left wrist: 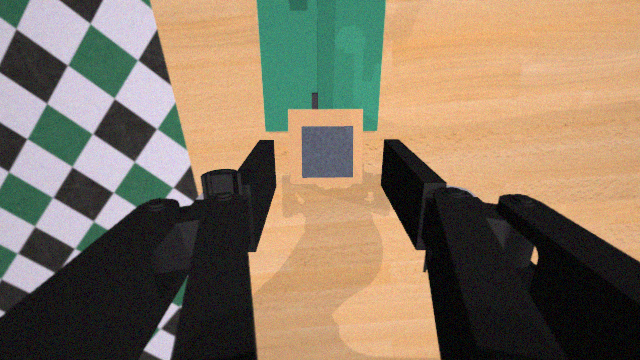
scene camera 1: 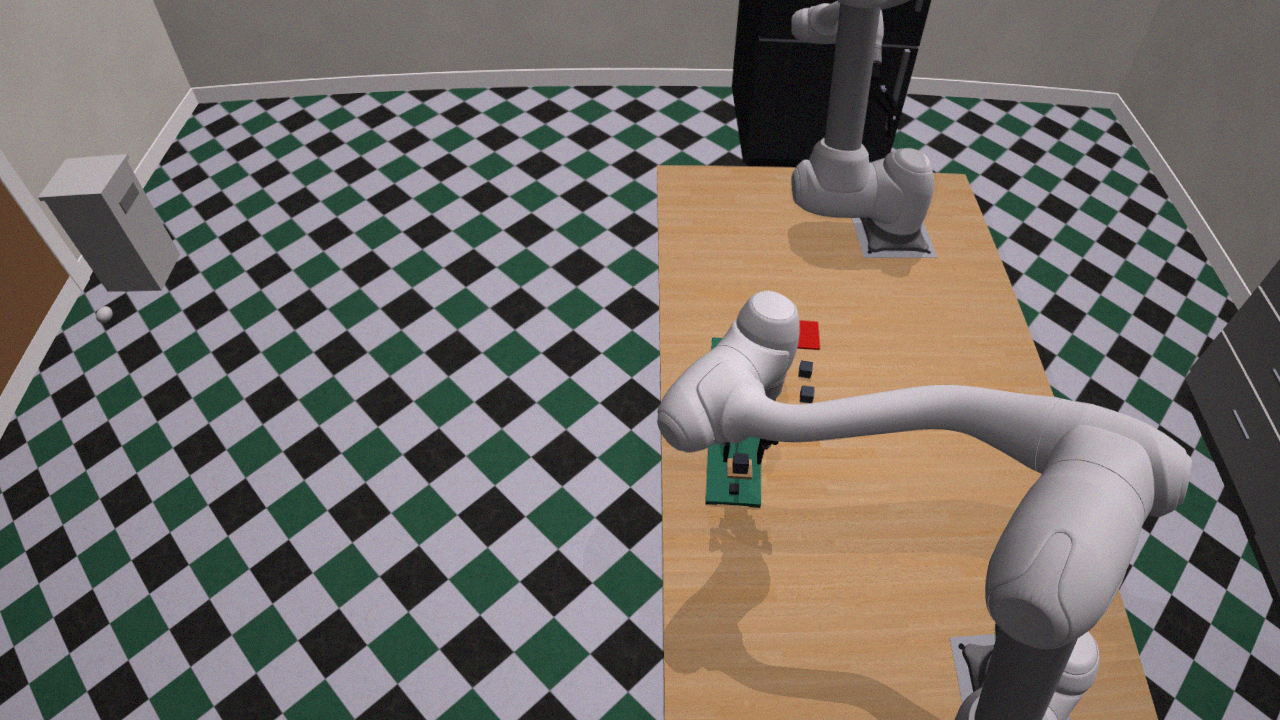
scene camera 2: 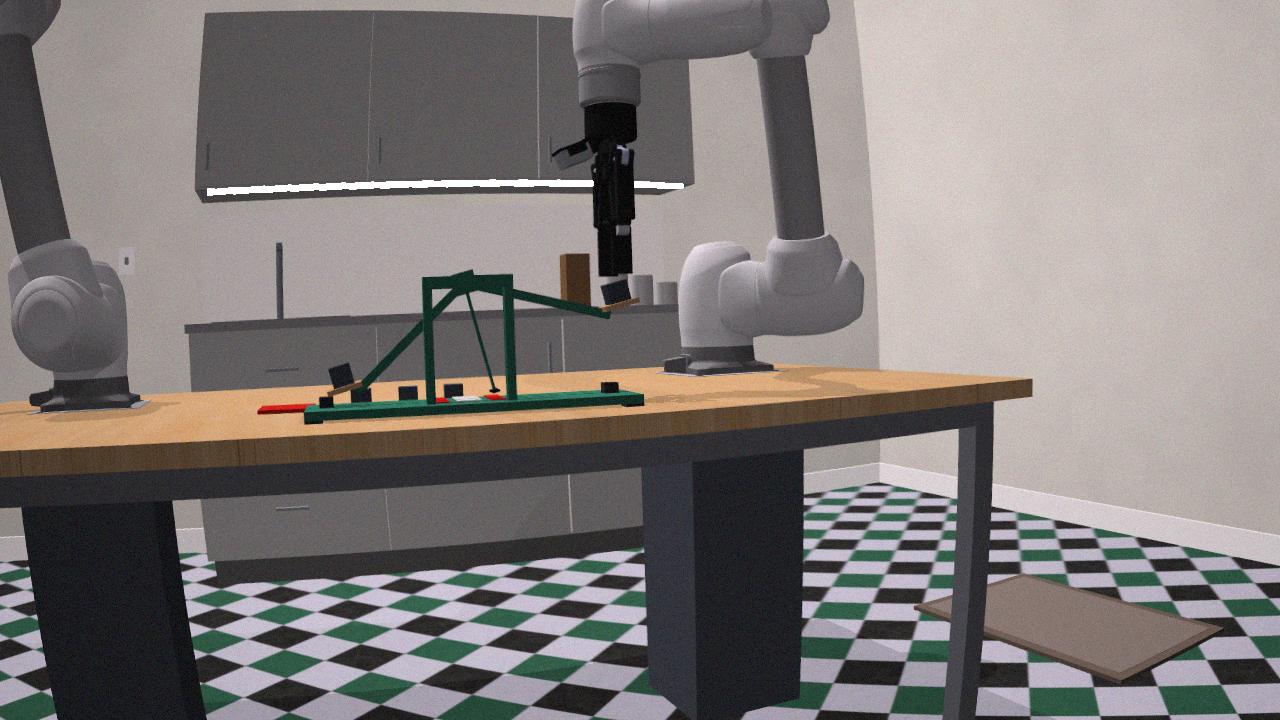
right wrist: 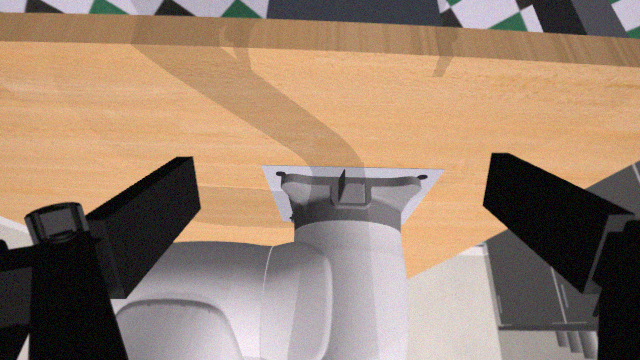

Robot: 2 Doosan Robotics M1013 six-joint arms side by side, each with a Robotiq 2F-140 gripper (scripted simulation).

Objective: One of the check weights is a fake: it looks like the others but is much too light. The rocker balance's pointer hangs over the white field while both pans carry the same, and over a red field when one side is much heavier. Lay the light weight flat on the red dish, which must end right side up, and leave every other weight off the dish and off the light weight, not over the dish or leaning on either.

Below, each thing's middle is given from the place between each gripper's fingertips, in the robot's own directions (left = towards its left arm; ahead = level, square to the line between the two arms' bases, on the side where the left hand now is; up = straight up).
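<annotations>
Beam (scene camera 2: 604,311) 49 cm ahead of my right hand (scene camera 1: 867,135), 99 cm left of it, 2 cm below it. Green rocker balance (scene camera 2: 610,394) 98 cm left of my right hand, 49 cm ahead of it, 3 cm below it.
Green rocker balance 20 cm right of my left hand (scene camera 2: 615,275), 2 cm behind it, 11 cm below it. Beam 19 cm right of my left hand, 2 cm behind it, 11 cm below it.
</annotations>
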